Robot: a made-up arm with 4 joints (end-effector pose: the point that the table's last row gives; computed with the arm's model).
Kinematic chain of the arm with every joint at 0, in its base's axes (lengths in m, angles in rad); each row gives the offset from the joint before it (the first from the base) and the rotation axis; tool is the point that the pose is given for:
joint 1: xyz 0 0 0.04 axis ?
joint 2: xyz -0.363 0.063 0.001 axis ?
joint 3: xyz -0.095 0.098 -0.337 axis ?
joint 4: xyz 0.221 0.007 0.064 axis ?
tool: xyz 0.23 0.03 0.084
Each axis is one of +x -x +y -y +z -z.
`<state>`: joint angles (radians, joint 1 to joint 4).
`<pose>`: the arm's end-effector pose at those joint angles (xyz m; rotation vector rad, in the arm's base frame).
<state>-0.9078 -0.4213 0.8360 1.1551</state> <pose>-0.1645 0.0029 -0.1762 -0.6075 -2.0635 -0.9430</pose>
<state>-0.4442 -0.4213 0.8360 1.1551</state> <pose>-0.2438 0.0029 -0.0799 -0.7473 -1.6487 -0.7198</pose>
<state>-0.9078 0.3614 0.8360 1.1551</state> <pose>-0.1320 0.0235 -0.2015 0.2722 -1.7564 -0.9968</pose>
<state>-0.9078 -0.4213 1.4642 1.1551</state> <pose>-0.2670 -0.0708 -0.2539 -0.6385 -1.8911 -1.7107</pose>
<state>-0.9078 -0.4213 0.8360 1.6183</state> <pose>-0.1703 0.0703 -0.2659 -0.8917 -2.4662 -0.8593</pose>
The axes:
joint 1: +y
joint 2: +x
joint 3: -z
joint 4: -y

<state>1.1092 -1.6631 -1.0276 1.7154</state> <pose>-0.3727 -0.0133 0.3411 0.5084 0.3868 1.5511</pose>
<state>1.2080 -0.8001 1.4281 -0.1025</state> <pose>-0.0291 -0.3339 0.4099 -1.2599 0.4929 -0.7971</pose>
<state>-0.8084 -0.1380 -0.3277 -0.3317</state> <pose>0.1998 0.3063 -0.1907 -0.2942 -0.4491 0.2034</pose>
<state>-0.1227 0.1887 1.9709 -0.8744</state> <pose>-0.5334 -0.1724 -0.4758 1.0782 0.6699 -1.7152</pose>
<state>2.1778 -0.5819 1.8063 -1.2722</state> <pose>0.0911 -0.4193 0.5954 -1.4191 1.8019 -1.7382</pose>
